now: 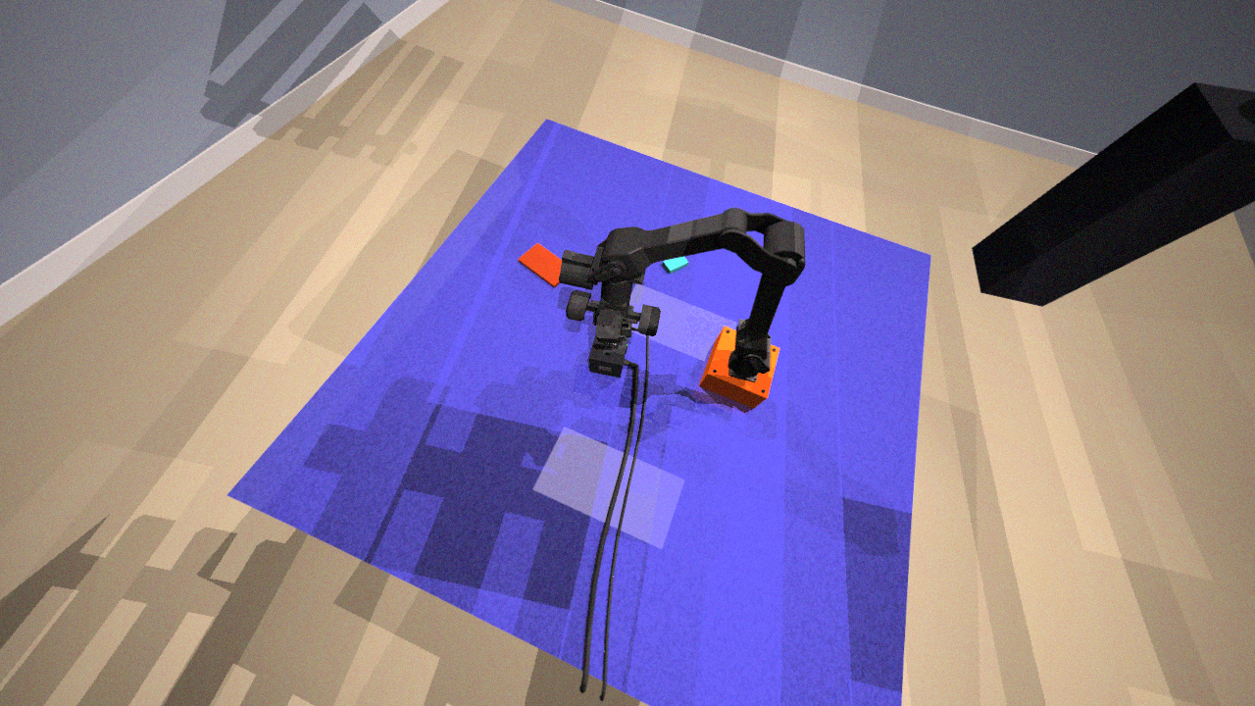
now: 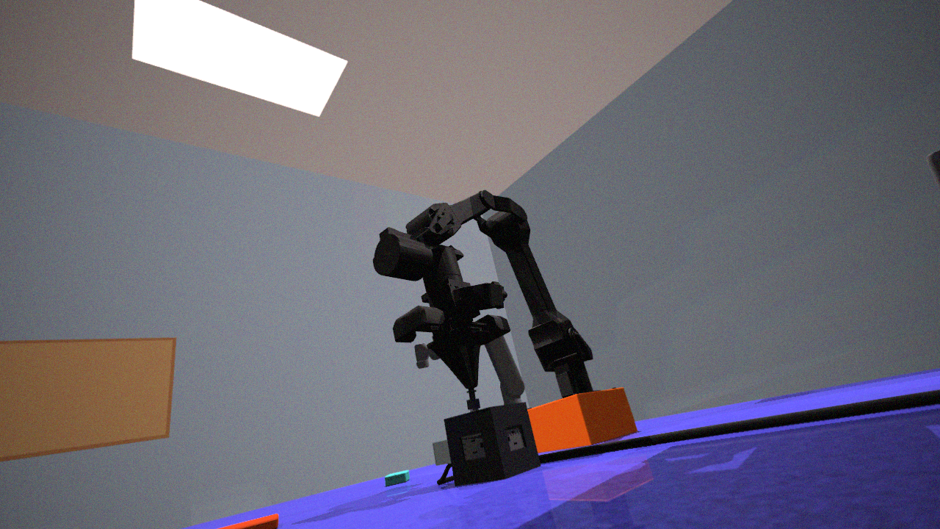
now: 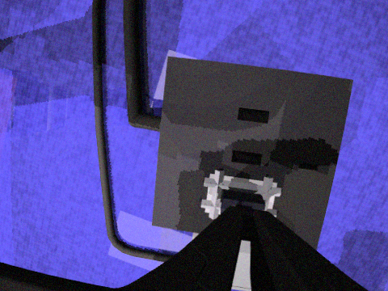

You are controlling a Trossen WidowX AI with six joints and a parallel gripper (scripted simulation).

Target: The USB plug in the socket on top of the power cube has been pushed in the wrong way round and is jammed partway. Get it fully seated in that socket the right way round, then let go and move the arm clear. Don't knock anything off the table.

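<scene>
My gripper tip is now 20 mm above the usb plug. Round my gripper tip: red flat piece (230 mm ahead, 220 mm to the right, 100 mm below); usb socket (40 mm below); cyan block (110 mm behind, 320 mm to the right, 100 mm below).
</scene>
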